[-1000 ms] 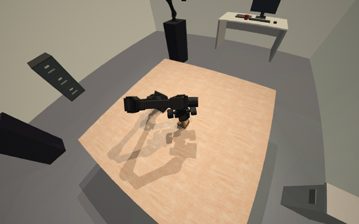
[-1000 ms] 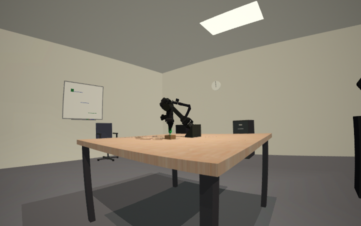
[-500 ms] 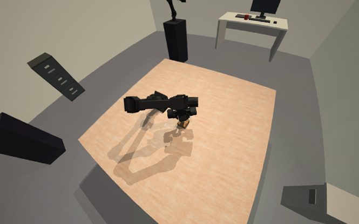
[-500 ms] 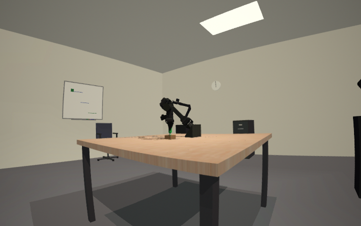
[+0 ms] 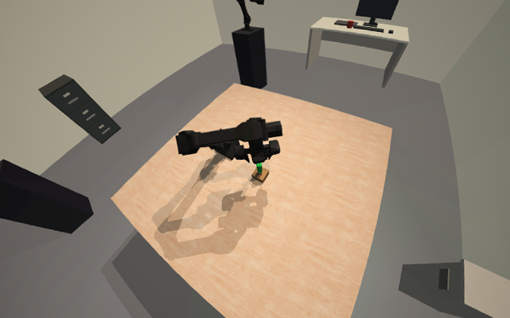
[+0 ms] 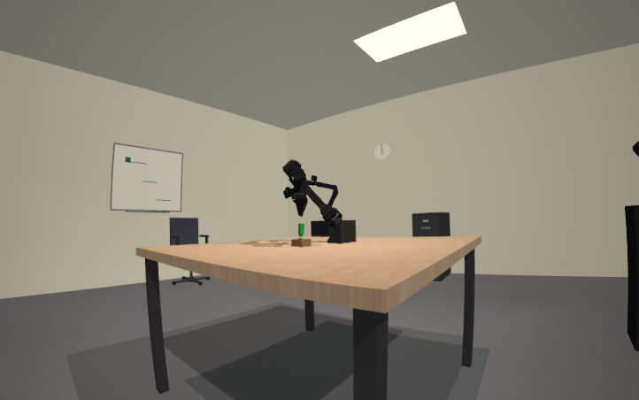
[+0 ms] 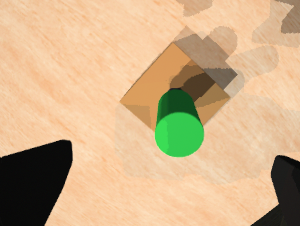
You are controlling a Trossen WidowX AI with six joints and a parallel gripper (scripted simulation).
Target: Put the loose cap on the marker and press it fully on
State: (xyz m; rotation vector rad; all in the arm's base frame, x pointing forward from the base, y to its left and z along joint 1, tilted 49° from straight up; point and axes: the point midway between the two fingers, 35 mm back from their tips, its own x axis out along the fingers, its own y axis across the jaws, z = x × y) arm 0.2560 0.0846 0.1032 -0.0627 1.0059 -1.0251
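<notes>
My gripper tip is now 6 cm above the green cap. From my gripper tip the other things lie so: tan holder block: 13 cm below.
</notes>
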